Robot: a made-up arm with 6 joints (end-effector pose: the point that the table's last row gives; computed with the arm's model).
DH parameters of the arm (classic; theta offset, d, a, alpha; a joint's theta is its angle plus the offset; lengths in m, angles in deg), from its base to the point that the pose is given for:
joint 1: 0 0.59 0.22 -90
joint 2: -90 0 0.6 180
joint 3: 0 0 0.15 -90
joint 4: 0 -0.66 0 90
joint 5: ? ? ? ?
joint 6: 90 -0.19 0 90
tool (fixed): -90 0 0 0
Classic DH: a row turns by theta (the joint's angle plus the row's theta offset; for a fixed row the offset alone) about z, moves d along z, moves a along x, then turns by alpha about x.
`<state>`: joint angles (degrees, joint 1 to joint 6).
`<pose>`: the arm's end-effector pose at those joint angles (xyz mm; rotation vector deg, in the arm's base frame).
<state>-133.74 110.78 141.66 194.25 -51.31 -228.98</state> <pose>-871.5 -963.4 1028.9 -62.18 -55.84 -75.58</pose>
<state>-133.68 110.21 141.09 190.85 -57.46 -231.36</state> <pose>-861.8 -946.2 1037.7 -64.34 -60.75 -67.76</pose>
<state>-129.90 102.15 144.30 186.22 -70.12 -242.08</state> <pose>-706.1 -874.6 1192.9 -70.76 -68.36 -35.80</pose>
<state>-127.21 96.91 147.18 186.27 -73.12 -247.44</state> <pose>-600.1 -823.1 1279.2 -72.40 -67.86 -20.76</pose>
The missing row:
joint 5: 0 0 0 -90
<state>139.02 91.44 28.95 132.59 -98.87 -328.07</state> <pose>-933.7 994.2 143.5 -124.11 -108.67 -38.00</pose>
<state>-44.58 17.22 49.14 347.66 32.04 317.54</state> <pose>670.9 -691.4 1808.1 23.55 -75.74 -13.34</pose>
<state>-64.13 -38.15 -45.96 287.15 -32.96 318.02</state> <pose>384.5 -566.4 1068.9 121.56 -24.24 -35.20</pose>
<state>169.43 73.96 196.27 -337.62 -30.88 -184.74</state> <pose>-294.1 92.7 1419.4 -28.29 -85.17 -10.43</pose>
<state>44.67 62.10 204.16 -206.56 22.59 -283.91</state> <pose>5.0 50.8 1317.6 -87.99 27.85 -148.15</pose>
